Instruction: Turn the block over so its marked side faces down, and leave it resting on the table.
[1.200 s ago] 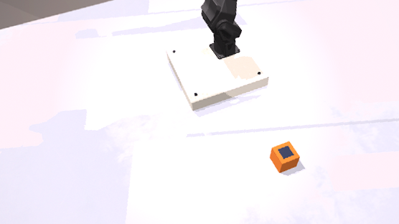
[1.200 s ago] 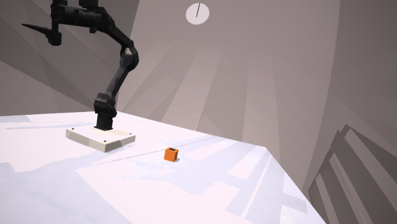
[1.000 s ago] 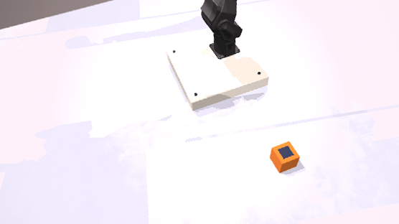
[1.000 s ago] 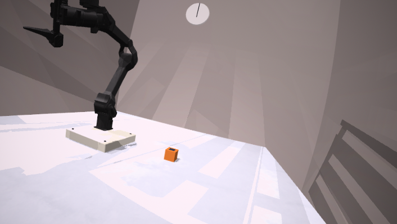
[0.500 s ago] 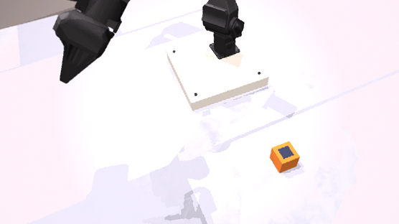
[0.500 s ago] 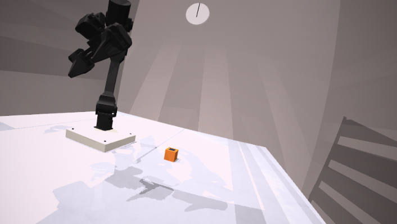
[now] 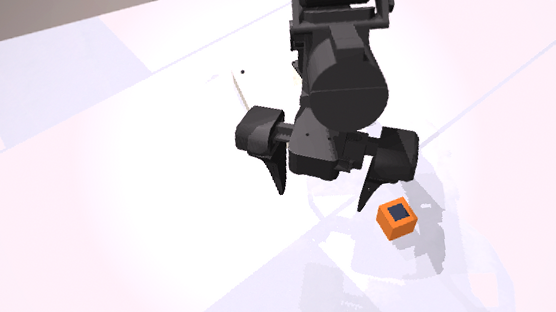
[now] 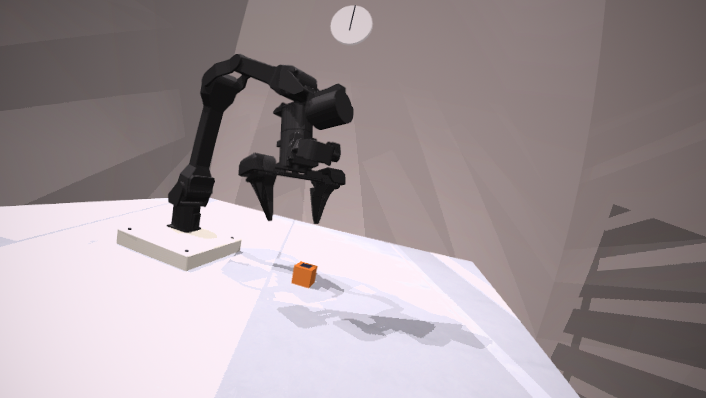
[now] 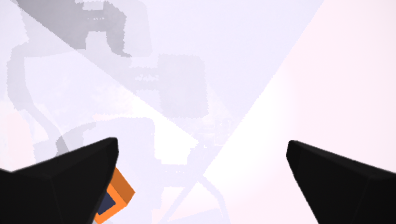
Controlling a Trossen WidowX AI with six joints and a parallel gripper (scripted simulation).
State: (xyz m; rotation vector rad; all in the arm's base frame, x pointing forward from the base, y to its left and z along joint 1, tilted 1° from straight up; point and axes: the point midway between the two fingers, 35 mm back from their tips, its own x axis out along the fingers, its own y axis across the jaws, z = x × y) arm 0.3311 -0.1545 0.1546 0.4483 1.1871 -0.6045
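My gripper tip is now 12 cm to the right of the orange block and 12 cm above it.
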